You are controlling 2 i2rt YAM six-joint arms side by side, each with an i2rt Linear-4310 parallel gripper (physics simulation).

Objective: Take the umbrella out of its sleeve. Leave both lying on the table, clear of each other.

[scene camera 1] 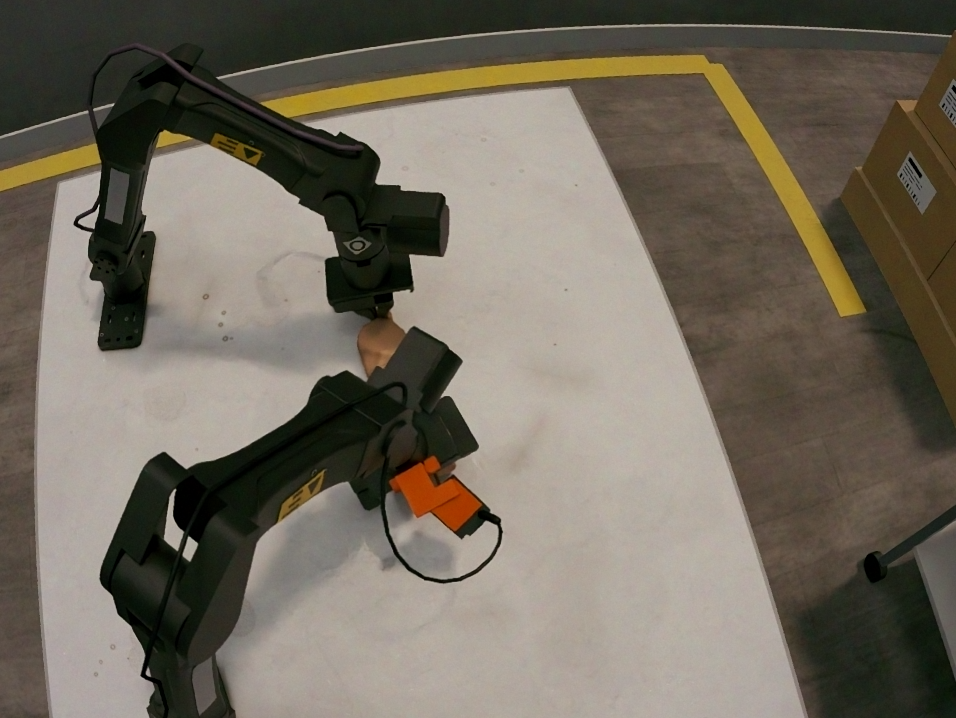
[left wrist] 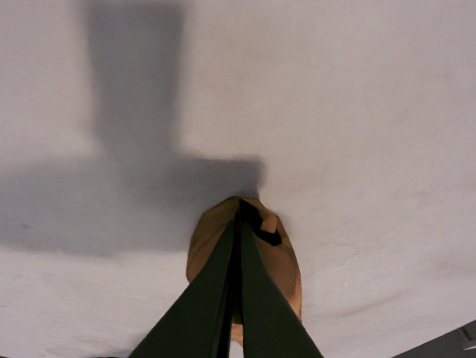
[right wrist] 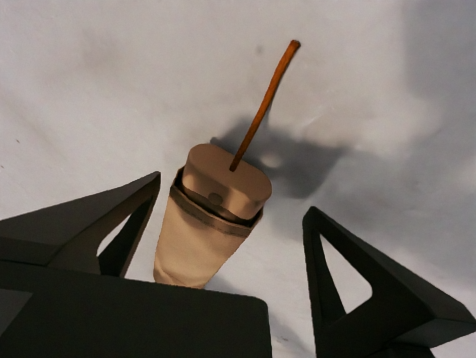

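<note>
The tan fabric sleeve [scene camera 1: 378, 343] [left wrist: 201, 247] [right wrist: 197, 245] lies between the two grippers, partly hidden by the right arm in the scene view. The brown umbrella [right wrist: 225, 182] is mostly inside it; its rounded end sticks out of the sleeve's mouth, with an orange-brown strap [right wrist: 265, 107] reaching away from it. My left gripper [scene camera 1: 380, 313] [left wrist: 239, 228] is shut on the gathered fabric at the sleeve's far end. My right gripper [right wrist: 237, 197] is open, its fingers on either side of the sleeve's mouth and the umbrella's end, touching neither; its fingertips are hidden in the scene view.
The white table top [scene camera 1: 618, 502] extends under both arms. The right arm's orange camera mount [scene camera 1: 417, 486] and looping cable hang over it. Cardboard boxes [scene camera 1: 888, 146] stand on the floor at the picture's right, and a black-tipped leg [scene camera 1: 874, 566] shows at the lower right.
</note>
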